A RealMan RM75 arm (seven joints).
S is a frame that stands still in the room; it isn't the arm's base.
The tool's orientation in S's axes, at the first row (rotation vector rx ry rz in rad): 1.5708 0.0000 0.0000
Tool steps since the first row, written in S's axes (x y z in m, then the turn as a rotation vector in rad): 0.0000 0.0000 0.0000 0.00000 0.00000 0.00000; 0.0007 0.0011 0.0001 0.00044 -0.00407 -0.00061; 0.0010 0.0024 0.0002 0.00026 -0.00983 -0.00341; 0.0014 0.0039 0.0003 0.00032 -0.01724 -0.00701; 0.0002 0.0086 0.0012 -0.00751 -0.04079 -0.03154; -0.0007 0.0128 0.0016 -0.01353 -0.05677 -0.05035; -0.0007 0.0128 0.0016 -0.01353 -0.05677 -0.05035; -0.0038 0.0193 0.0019 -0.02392 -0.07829 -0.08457; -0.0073 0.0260 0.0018 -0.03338 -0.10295 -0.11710; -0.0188 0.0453 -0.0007 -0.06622 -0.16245 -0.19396
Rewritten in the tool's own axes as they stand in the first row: 0.0000 0.0000 0.0000 0.00000 0.00000 0.00000; 0.0007 0.0001 -0.0011 0.00044 -0.00061 0.00407; 0.0010 0.0002 -0.0024 0.00026 -0.00341 0.00983; 0.0014 0.0003 -0.0039 0.00032 -0.00701 0.01724; 0.0002 0.0012 -0.0086 -0.00751 -0.03154 0.04079; -0.0007 0.0016 -0.0128 -0.01353 -0.05035 0.05677; -0.0007 0.0016 -0.0128 -0.01353 -0.05035 0.05677; -0.0038 0.0019 -0.0193 -0.02392 -0.08457 0.07829; -0.0073 0.0018 -0.0260 -0.03338 -0.11710 0.10295; -0.0188 -0.0007 -0.0453 -0.06622 -0.19396 0.16245
